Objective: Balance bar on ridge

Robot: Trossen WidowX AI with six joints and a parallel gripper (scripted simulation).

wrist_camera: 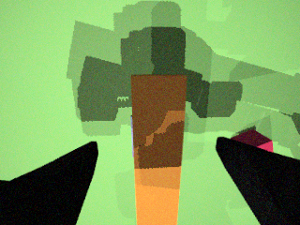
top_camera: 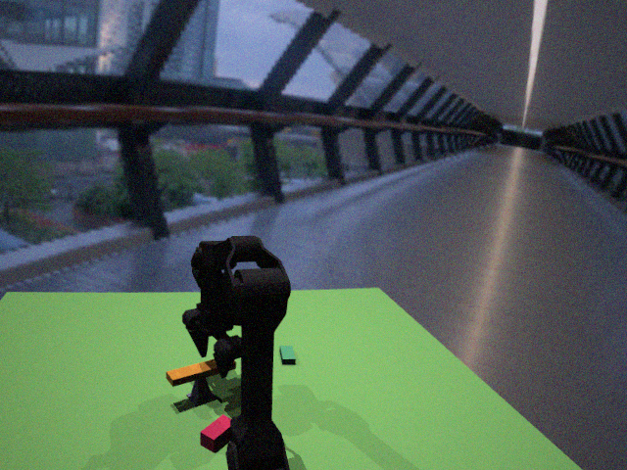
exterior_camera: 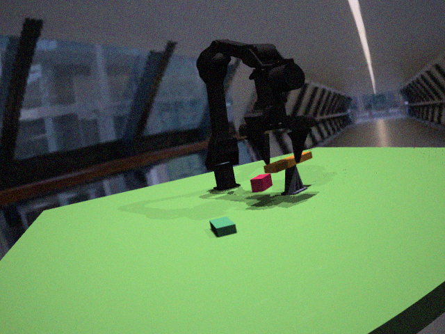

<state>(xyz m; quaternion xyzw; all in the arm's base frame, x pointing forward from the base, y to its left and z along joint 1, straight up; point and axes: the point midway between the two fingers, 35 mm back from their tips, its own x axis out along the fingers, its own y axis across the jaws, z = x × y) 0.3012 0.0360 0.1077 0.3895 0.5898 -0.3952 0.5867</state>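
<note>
My gripper tip is now 20 mm to the right of the orange bar and 10 mm past it. The rest, counted from my gripper tip: red block (140 mm behind, 60 mm below, 10 mm to the left); teal block (210 mm to the right, 130 mm ahead, 60 mm below).
</note>
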